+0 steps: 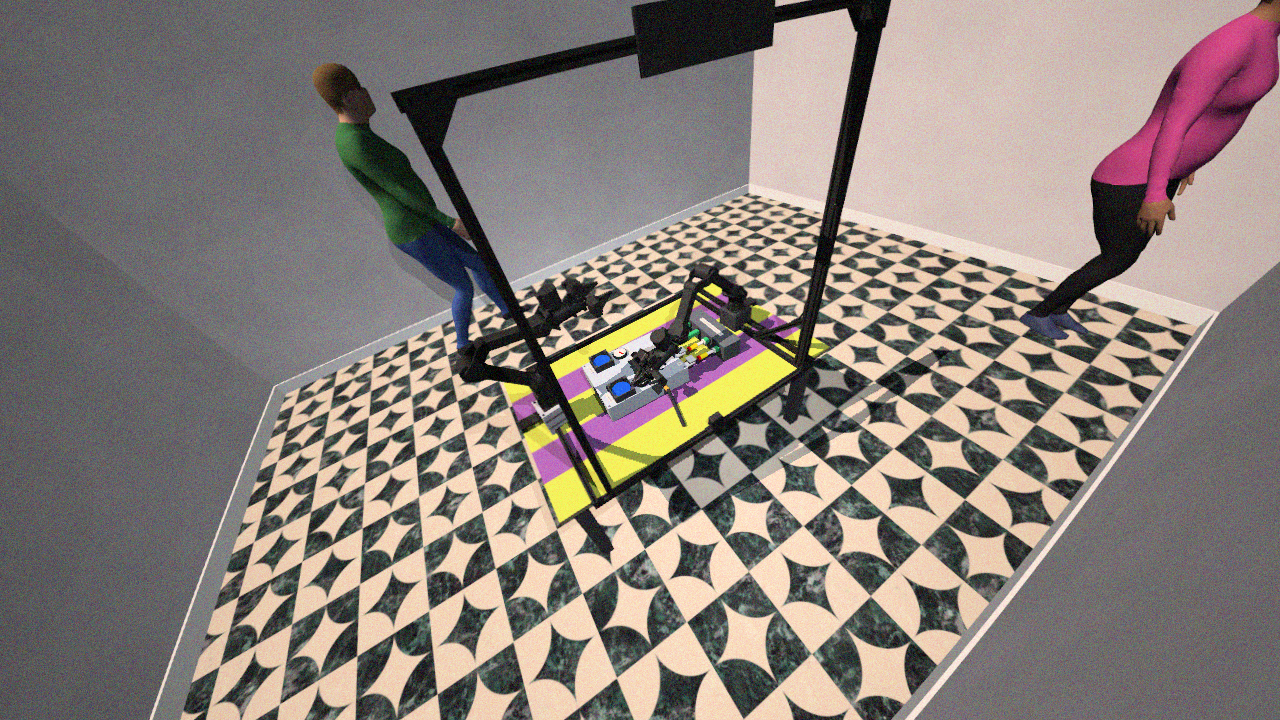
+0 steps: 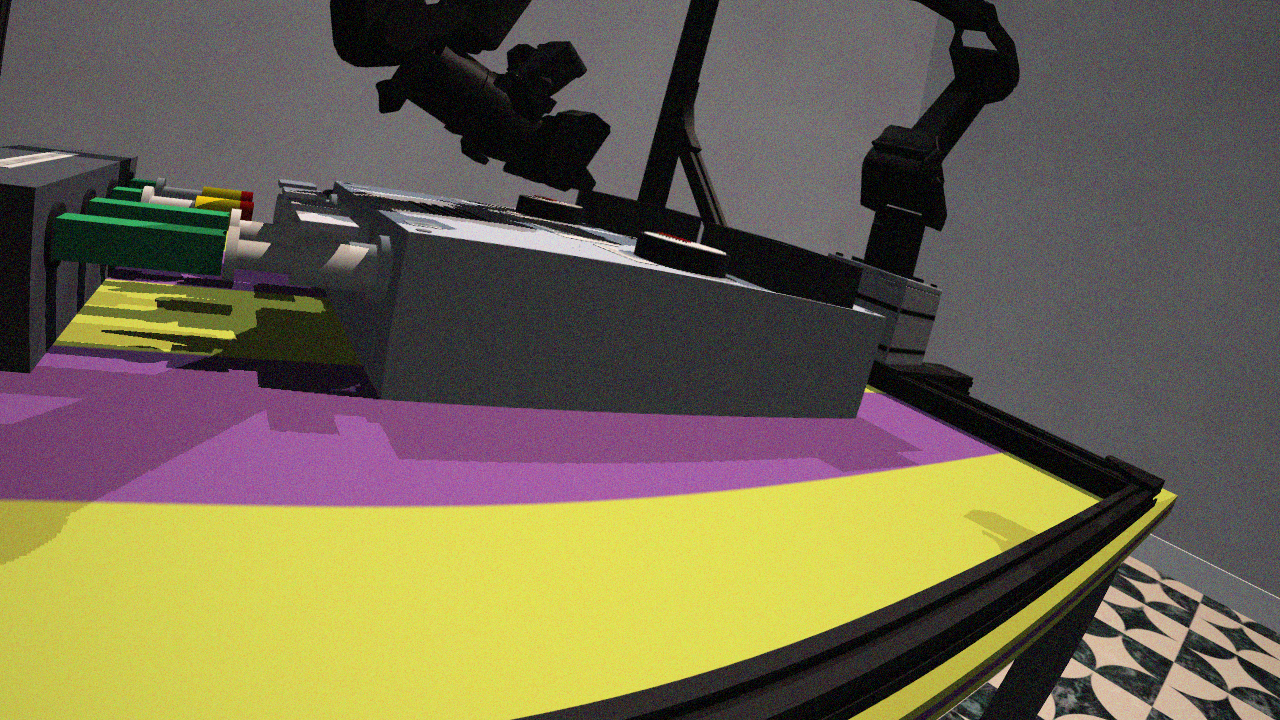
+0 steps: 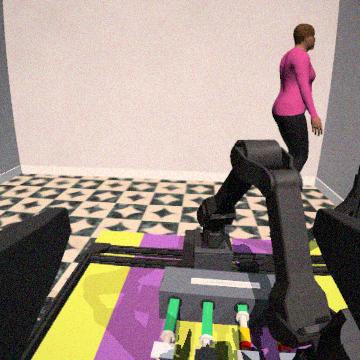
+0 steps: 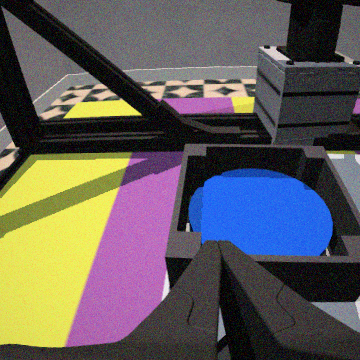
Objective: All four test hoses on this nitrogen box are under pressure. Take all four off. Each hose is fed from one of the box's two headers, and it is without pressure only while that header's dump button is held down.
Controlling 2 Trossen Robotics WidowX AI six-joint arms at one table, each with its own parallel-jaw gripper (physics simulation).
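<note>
The grey nitrogen box carries two blue dump buttons in black square guards: a lower one and an upper one. My right gripper is shut and empty, its tips over the lower button's guard edge; contact cannot be told. My left gripper is open and empty, high above the table. Two green hose ends and a yellow-red banded one run between the box and a dark block; the fourth is mostly hidden by the right arm.
The dark grey block stands at the hoses' other end. Two round gauges sit on the box top. Black frame posts and rails edge the striped table. Two people stand beyond the table.
</note>
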